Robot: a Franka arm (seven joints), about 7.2 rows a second.
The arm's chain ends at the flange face. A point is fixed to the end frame.
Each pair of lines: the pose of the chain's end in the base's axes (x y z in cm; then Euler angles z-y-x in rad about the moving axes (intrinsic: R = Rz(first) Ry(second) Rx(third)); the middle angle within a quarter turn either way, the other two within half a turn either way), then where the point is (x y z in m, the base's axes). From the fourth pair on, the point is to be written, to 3 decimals.
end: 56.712 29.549 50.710 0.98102 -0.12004 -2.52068
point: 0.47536 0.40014 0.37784
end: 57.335 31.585 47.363 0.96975 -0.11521 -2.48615
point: 0.47841 0.42311 0.34889
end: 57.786 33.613 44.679 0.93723 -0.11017 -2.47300
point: 0.48462 0.44674 0.32370
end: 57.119 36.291 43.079 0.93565 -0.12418 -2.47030
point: 0.479 0.475 0.309
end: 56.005 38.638 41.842 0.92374 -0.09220 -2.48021
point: 0.468 0.496 0.294
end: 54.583 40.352 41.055 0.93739 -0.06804 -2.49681
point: 0.452 0.508 0.283
